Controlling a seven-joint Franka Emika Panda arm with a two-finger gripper.
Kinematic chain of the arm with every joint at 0, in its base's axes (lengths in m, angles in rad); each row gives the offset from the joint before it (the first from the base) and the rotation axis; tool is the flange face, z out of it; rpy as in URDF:
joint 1: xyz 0 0 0.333 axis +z
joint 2: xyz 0 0 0 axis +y
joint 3: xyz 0 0 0.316 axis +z
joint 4: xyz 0.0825 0 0 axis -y
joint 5: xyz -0.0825 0 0.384 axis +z
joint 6: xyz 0 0 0 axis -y
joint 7: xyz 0.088 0 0 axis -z
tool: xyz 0 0 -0.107 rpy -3.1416 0 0
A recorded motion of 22 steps. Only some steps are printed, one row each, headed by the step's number.
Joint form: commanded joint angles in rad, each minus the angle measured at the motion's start. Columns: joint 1, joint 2, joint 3, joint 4, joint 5, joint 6, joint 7.
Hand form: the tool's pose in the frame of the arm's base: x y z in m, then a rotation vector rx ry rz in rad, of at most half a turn. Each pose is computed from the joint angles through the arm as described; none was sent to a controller.
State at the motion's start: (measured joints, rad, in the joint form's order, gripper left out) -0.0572 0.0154 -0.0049 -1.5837 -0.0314 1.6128 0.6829
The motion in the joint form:
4: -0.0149 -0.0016 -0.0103 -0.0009 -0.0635 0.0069 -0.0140
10: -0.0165 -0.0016 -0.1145 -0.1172 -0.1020 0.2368 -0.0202
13: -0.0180 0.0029 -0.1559 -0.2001 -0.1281 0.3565 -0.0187
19: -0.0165 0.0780 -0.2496 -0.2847 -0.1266 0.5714 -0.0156
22: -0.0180 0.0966 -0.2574 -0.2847 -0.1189 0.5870 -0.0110
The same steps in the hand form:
4: 0.5603 -0.0587 0.6151 2.8420 -1.1229 0.0728
10: 0.5677 -0.1212 0.5810 2.7784 -1.2202 0.2463
13: 0.5672 -0.1463 0.5498 2.7434 -1.2421 0.2965
19: 0.5743 -0.1972 0.4872 2.6883 -1.3240 0.3743
22: 0.5767 -0.2024 0.4780 2.6806 -1.3442 0.3701

